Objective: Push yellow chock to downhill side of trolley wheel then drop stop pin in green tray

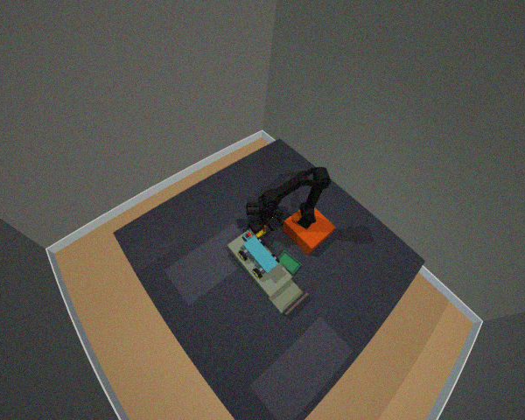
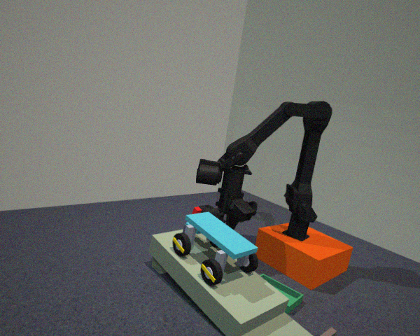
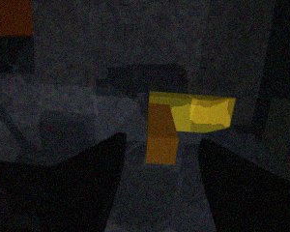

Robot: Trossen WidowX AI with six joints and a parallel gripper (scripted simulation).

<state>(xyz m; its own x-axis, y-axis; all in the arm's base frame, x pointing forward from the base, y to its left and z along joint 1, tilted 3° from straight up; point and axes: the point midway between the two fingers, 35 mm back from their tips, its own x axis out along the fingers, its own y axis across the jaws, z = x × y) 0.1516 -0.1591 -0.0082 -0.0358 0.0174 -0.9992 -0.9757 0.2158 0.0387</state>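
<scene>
The yellow chock is 20 mm ahead of my gripper tip and 30 mm below it. Round my gripper tip: red-headed stop pin (130 mm ahead, 10 mm to the right, 80 mm above); then trolley (170 mm ahead, 100 mm to the left, 60 mm above); then green tray (60 mm ahead, 210 mm to the left, 60 mm below).
</scene>
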